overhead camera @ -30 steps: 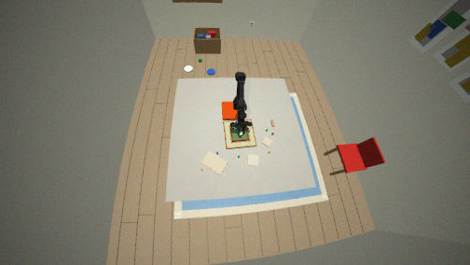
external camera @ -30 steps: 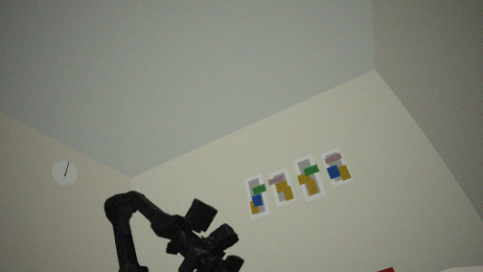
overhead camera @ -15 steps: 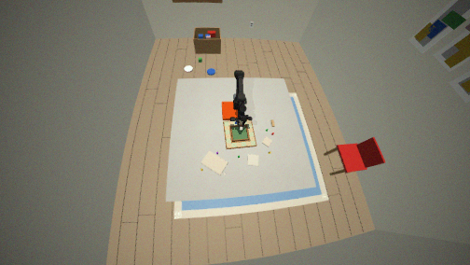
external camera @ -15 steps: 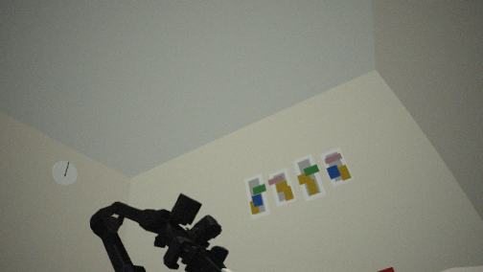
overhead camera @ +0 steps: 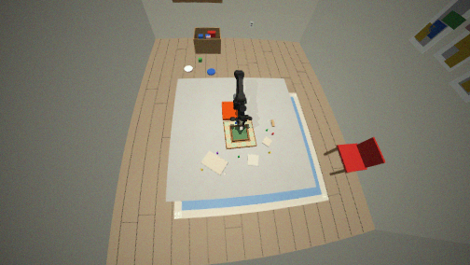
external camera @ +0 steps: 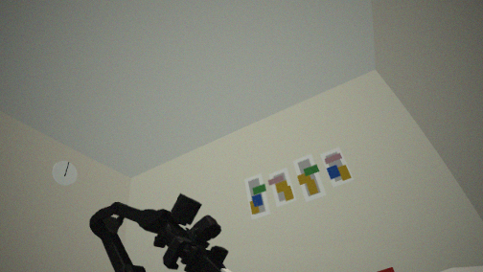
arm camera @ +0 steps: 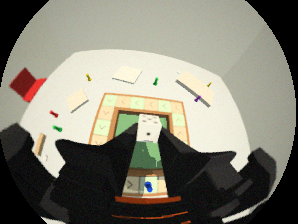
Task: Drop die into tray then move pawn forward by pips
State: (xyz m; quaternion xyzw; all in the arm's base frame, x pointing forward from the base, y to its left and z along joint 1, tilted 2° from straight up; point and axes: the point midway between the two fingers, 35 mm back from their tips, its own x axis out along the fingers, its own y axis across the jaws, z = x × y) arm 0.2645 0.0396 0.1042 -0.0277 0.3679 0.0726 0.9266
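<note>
My gripper tip is now right at the die. The rest, counted from my gripper tip: blue pawn (11 cm behind, 4 cm to the right, 10 cm below); green dice tray (12 cm below).
</note>
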